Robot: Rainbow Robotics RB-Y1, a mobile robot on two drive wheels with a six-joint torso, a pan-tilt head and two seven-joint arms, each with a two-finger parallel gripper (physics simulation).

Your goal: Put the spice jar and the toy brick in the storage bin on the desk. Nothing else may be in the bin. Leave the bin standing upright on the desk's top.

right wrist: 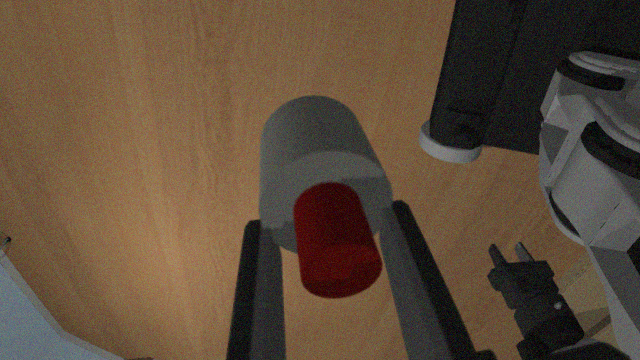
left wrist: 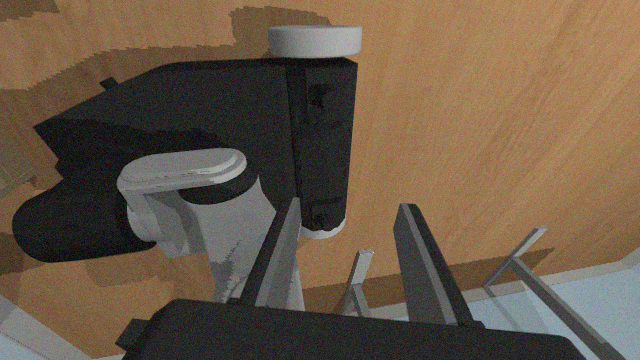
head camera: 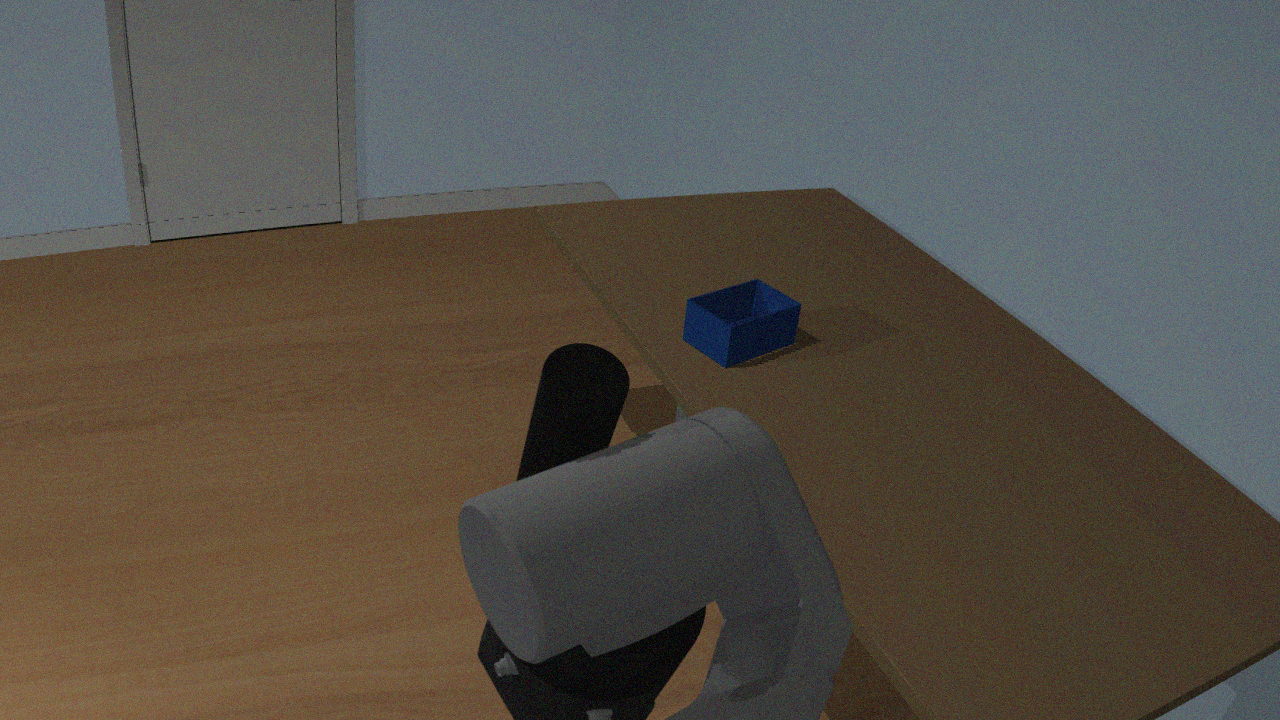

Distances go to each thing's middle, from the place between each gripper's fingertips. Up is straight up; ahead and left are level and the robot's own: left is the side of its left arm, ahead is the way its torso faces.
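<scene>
My right gripper is 10 mm to the left of the spice jar with red cap (right wrist: 322,189), 10 mm higher than it and 10 mm short of it. There's a blue storage bin (head camera: 732,325) too, and from my right hand that's far below, far ahead and far to the right.
As for my left hand, the spice jar with red cap is 420 mm above it, 420 mm to the right of it and 290 mm ahead of it.
</scene>
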